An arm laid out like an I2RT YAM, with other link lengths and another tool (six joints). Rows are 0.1 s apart.
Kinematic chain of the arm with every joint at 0, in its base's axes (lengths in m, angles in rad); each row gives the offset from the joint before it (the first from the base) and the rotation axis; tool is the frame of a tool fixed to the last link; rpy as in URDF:
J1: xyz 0 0 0.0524 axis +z
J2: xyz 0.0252 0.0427 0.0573 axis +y
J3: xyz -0.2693 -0.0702 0 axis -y
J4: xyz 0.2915 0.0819 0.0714 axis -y
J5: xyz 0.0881 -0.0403 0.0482 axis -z
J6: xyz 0.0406 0 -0.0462 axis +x
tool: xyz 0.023 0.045 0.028 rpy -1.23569 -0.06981 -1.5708
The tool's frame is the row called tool.
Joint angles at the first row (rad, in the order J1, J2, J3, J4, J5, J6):
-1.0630 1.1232 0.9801 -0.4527 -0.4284 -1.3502
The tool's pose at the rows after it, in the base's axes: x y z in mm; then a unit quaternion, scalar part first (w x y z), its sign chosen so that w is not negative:
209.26 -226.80 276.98 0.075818 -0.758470 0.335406 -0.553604
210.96 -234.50 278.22 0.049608 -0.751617 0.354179 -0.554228
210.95 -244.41 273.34 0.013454 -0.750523 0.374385 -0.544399
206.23 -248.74 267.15 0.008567 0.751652 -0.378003 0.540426
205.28 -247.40 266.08 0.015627 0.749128 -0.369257 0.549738
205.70 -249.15 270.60 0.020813 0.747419 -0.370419 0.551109
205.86 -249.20 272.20 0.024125 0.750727 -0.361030 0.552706
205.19 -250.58 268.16 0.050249 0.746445 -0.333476 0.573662
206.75 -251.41 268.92 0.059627 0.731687 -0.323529 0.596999
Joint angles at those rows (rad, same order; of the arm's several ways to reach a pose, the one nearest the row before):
-1.0631 1.1286 0.9793 -0.4387 -0.3824 -1.3423
-1.0630 1.1393 0.9889 -0.4208 -0.3197 -1.3233
-1.0645 1.1569 0.9921 -0.4055 -0.2358 -1.3267
-1.0764 1.1512 0.9706 -0.3826 -0.2039 -1.3465
-1.0768 1.1325 0.9460 -0.3484 -0.2060 -1.3513
-1.0769 1.1358 0.9613 -0.3533 -0.1968 -1.3499
-1.0754 1.1346 0.9642 -0.3481 -0.2009 -1.3657
-1.0753 1.1058 0.9086 -0.2446 -0.1980 -1.3945
-1.0753 1.0877 0.8737 -0.1654 -0.2024 -1.3753

